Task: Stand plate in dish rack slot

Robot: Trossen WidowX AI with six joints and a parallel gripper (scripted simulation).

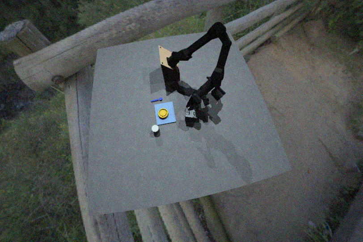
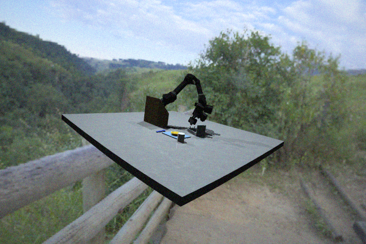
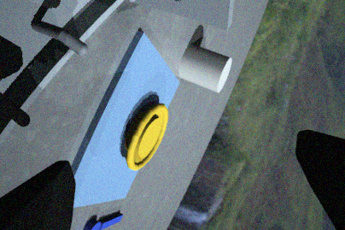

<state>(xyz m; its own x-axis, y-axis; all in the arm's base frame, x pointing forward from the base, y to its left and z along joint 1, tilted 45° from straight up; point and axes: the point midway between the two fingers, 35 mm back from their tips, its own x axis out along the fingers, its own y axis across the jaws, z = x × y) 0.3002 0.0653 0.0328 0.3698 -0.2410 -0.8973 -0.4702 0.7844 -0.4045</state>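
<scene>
Now: the yellow plate 160 mm to the right of my gripper tip, 80 mm below it and 10 mm behind it. The rest, counted from my gripper tip: blue spoon (180 mm to the right, 120 mm behind, 90 mm below); dish rack (70 mm below, 30 mm to the left, 10 mm ahead); light blue mat (150 mm to the right, 90 mm below, 10 mm behind).
</scene>
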